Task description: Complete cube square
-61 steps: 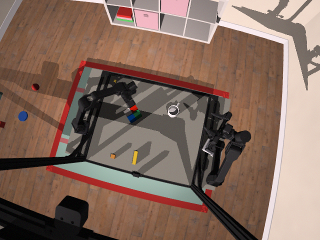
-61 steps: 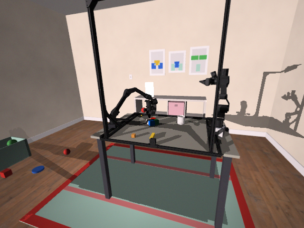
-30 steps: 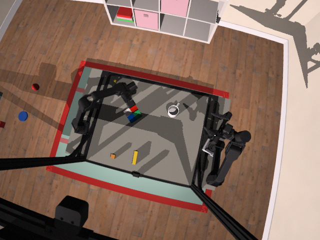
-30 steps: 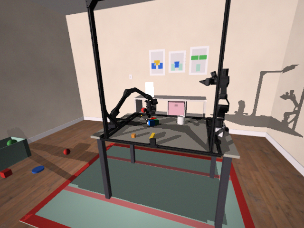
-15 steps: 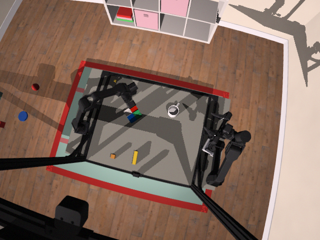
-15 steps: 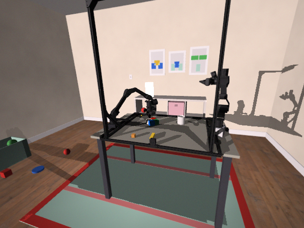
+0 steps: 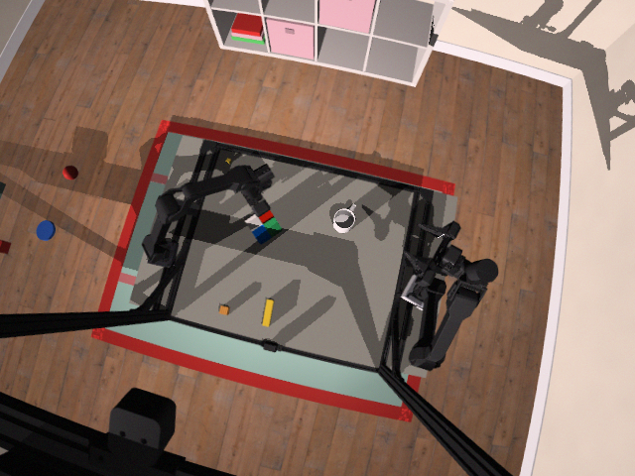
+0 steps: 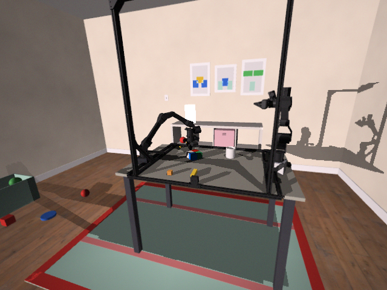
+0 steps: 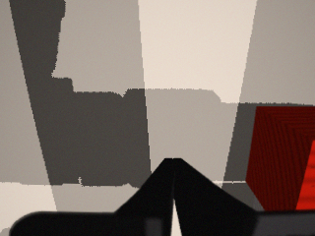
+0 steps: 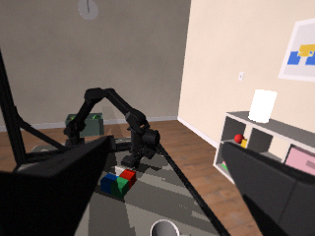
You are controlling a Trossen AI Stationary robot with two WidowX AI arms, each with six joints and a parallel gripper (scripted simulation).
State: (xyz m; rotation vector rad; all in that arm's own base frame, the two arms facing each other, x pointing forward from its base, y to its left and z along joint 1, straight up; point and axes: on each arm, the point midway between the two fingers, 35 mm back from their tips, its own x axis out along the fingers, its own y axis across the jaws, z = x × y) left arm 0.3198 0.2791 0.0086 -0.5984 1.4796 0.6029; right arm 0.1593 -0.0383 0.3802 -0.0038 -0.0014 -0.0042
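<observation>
The red cube is 6 cm behind my left hand, 5 cm to the right of it and 3 cm below it. The rest, counted from my left hand: green cube: 10 cm behind, 9 cm to the right, 3 cm below; then blue cube: 14 cm behind, 5 cm to the right, 3 cm below; then white cube: 10 cm behind, 3 cm below, 2 cm to the right.
</observation>
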